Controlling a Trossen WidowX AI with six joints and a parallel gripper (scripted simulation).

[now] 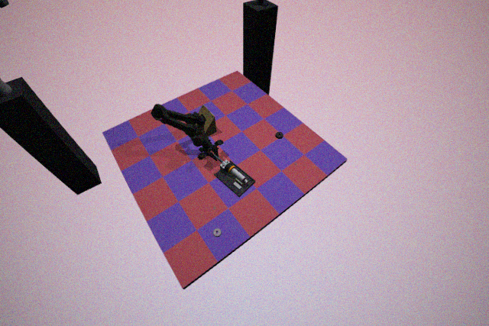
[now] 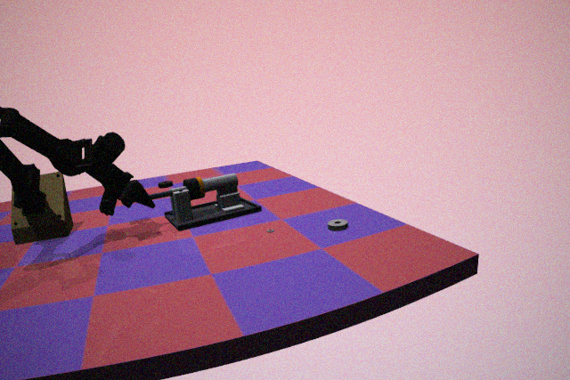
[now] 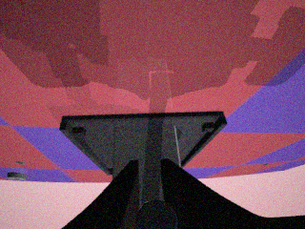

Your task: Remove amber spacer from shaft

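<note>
Now: the thin dark shaft 50 mm ahead of my gripper tip, 20 mm above it and 10 mm to the left of it. Round my gripper tip: grey ring: 390 mm ahead, 230 mm to the right, 50 mm below; then amber spacer: 130 mm ahead, 30 mm to the left, 20 mm above.
</note>
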